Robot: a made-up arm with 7 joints.
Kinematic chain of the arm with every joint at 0, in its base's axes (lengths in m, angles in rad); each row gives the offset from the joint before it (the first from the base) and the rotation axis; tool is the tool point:
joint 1: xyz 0 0.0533 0 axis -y
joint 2: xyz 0 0.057 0 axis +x
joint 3: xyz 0 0 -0.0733 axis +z
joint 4: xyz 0 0 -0.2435 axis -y
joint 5: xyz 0 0 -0.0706 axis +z
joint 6: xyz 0 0 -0.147 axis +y
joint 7: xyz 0 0 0 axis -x
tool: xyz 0 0 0
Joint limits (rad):
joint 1: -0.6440..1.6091
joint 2: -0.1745..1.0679
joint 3: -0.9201..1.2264
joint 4: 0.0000..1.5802
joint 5: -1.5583..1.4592
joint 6: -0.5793..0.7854
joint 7: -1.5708..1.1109
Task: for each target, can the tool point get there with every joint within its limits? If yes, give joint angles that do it. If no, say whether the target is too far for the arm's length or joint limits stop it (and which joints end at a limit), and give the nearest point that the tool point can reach.
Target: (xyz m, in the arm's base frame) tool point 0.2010 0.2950 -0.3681
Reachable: yes | joints 0.1333 0.1532 0.6849 1.1018 -1.1150 -0.4107 -0.7064
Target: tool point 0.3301 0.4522 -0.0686
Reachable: yes | joints 0.8952 0.6667 0.4968 0.9260 -0.6330 0.3671 0.0742
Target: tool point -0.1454 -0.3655 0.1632
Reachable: no: joint limits stop it (at a limit: joint 1, joint 2, joint 3, joint 4) | nearest point 0.2747 -0.1148 0.1424 | short by 0.490 m
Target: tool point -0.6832 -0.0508 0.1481
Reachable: no: too far | nearest point -0.3160 0.0175 -0.4209 | short by 0.681 m
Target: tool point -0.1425 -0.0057 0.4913
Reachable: no: joint limits stop it (at a limit: joint 1, joint 2, joint 4) | nearest point 0.2918 -0.0008 0.2212 | short by 0.511 m
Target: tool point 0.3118 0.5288 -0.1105
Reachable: yes | joints 1.1514 0.9124 -0.1811 0.1222 0.6629 0.4527 -0.9137
